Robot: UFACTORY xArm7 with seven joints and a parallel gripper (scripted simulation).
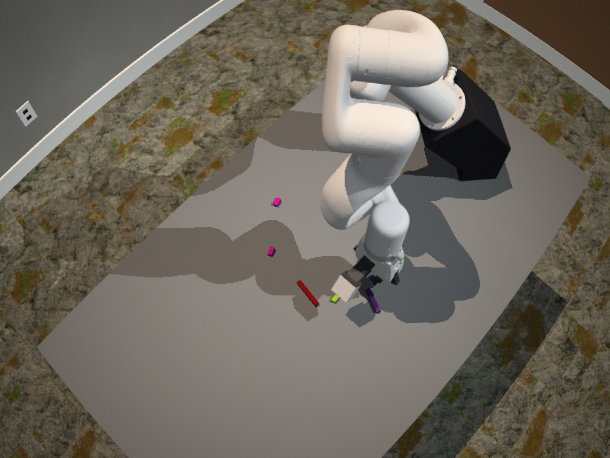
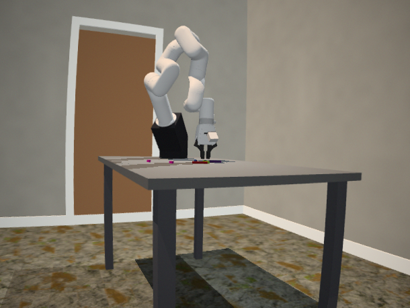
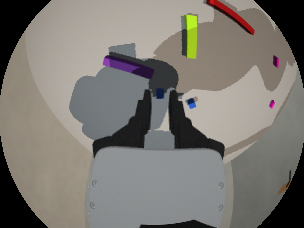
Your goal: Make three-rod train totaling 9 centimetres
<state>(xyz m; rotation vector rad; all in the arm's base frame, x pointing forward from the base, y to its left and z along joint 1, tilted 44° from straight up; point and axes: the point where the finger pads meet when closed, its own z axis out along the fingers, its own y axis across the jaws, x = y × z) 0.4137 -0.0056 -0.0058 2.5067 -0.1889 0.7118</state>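
My hand is 30 mm above the blue rod. Also, from my hand: lime rod (70 mm ahead, 50 mm to the right, 30 mm below); then purple rod (50 mm ahead, 30 mm below, 20 mm to the left); then red rod (120 mm to the right, 100 mm ahead, 30 mm below).
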